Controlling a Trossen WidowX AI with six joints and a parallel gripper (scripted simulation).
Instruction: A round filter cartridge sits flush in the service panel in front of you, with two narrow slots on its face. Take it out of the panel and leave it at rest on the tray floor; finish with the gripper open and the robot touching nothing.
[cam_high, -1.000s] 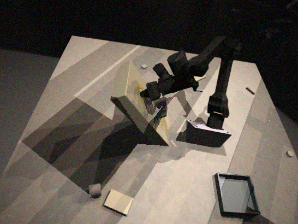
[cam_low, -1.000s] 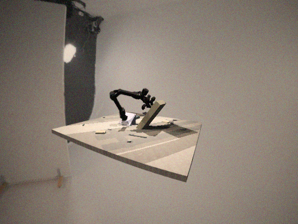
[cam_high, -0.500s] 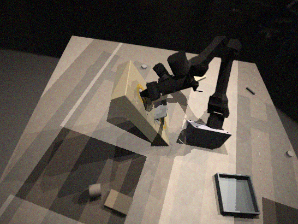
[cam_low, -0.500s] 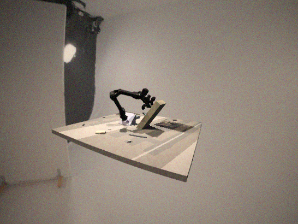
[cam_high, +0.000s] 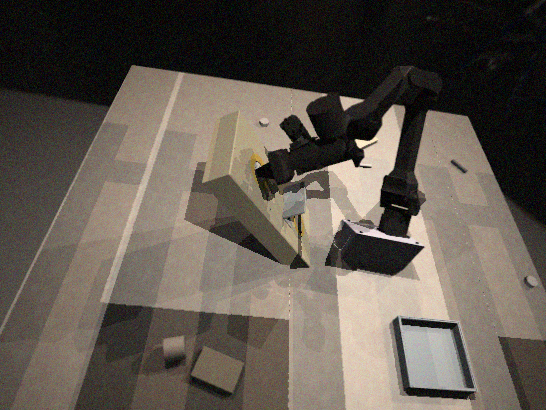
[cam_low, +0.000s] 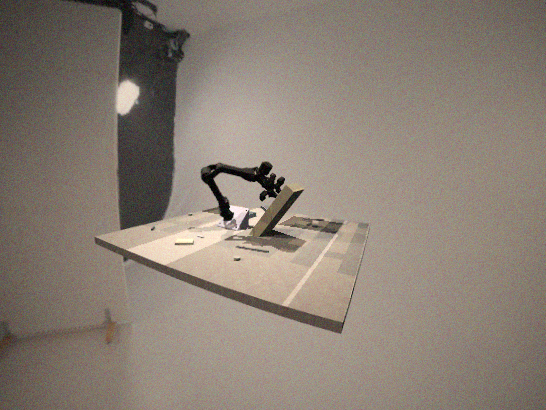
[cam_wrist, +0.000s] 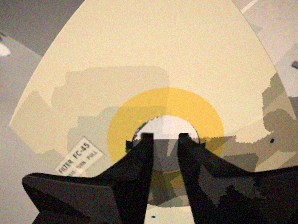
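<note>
My gripper tip is now 8 cm above the cream service panel and 4 cm past it. Round my gripper tip: pale round filter cartridge 1 cm below, 1 cm ahead; blue-grey tray 43 cm behind, 31 cm to the left, 21 cm below.
</note>
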